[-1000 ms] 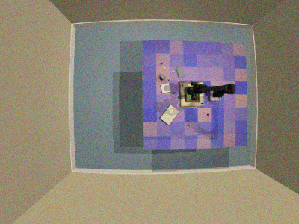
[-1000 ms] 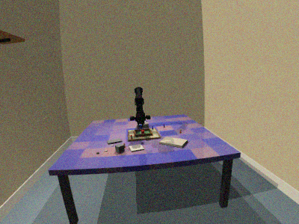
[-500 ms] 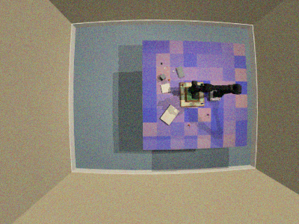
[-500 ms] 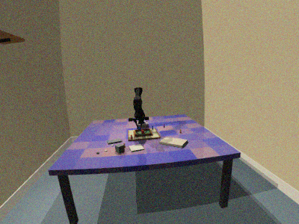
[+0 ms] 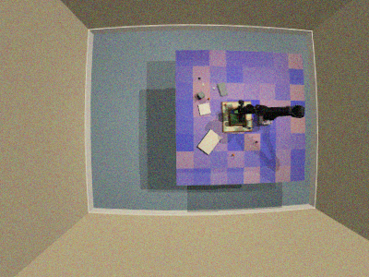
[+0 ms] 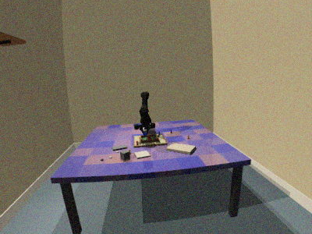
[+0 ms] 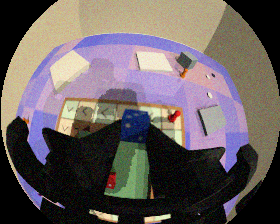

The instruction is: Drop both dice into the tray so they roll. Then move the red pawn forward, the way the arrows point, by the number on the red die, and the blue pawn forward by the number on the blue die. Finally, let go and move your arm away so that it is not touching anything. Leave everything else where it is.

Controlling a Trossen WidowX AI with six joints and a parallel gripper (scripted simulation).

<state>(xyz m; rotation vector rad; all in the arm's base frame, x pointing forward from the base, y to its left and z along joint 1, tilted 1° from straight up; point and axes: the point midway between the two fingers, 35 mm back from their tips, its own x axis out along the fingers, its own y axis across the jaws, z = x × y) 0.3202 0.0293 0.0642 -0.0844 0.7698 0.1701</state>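
Now: the red pawn 60 mm ahead of my gripper tip, 70 mm to the right of it and 60 mm below it. The rest, counted from my gripper tip: grey slab: 100 mm ahead, 210 mm to the right, 80 mm below; then white card: 240 mm ahead, 10 mm to the left, 80 mm below; then dark cube: 290 mm ahead, 110 mm to the right, 60 mm below.
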